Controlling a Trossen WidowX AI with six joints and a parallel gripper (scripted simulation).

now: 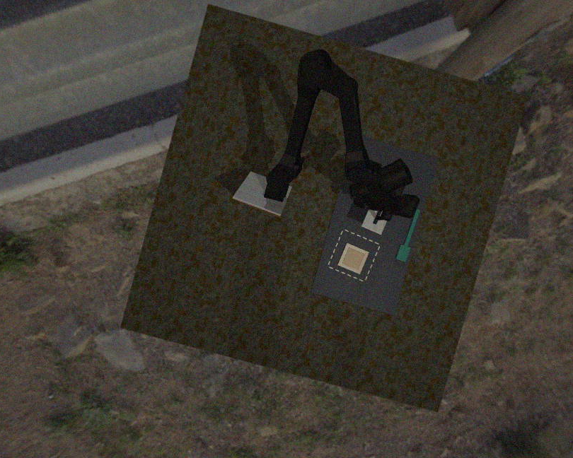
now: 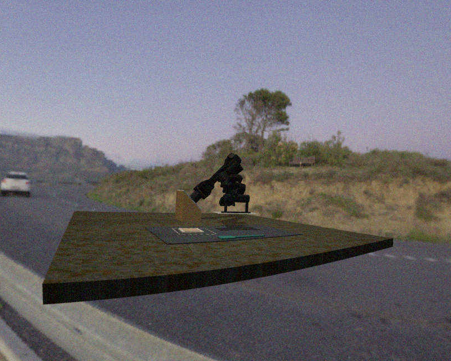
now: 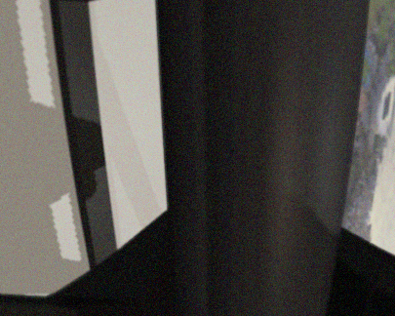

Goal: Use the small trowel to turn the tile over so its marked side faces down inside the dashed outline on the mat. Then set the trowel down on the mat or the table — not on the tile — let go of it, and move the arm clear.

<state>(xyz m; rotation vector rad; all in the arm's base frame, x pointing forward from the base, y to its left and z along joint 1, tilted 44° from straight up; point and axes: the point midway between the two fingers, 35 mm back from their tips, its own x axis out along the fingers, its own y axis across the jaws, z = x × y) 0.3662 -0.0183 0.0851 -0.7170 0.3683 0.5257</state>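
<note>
The grey mat lies 5 cm to the right of my gripper tip and 15 cm below it. The rest, counted from my gripper tip: green trowel (14 cm ahead, 7 cm to the right, 13 cm below); cream tile (5 cm behind, 20 cm to the right, 13 cm below).
</note>
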